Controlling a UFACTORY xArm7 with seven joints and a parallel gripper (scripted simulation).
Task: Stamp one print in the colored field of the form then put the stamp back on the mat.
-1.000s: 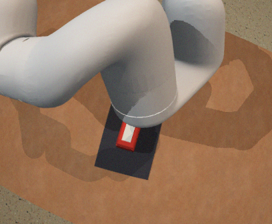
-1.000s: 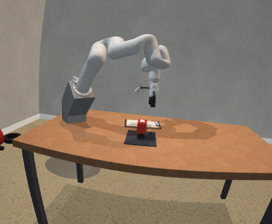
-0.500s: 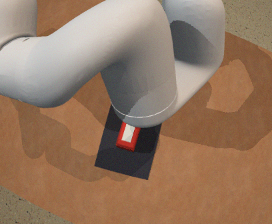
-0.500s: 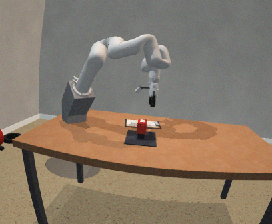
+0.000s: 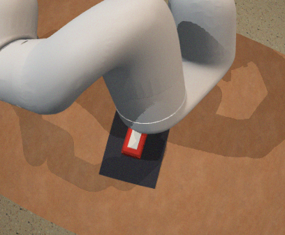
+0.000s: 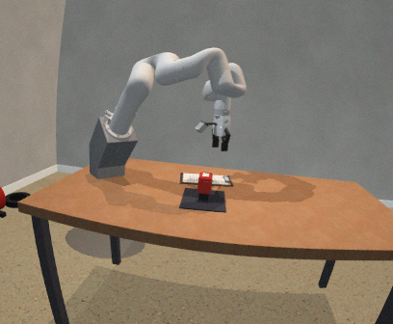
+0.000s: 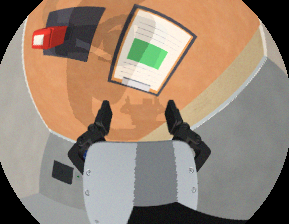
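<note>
My gripper is now 6 cm past the red stamp, 27 cm to the left of it and 11 cm above it. Round my hand: form: 4 cm behind, 1 cm to the left, 16 cm below; dark mat: 6 cm behind, 27 cm to the right, 16 cm below.
</note>
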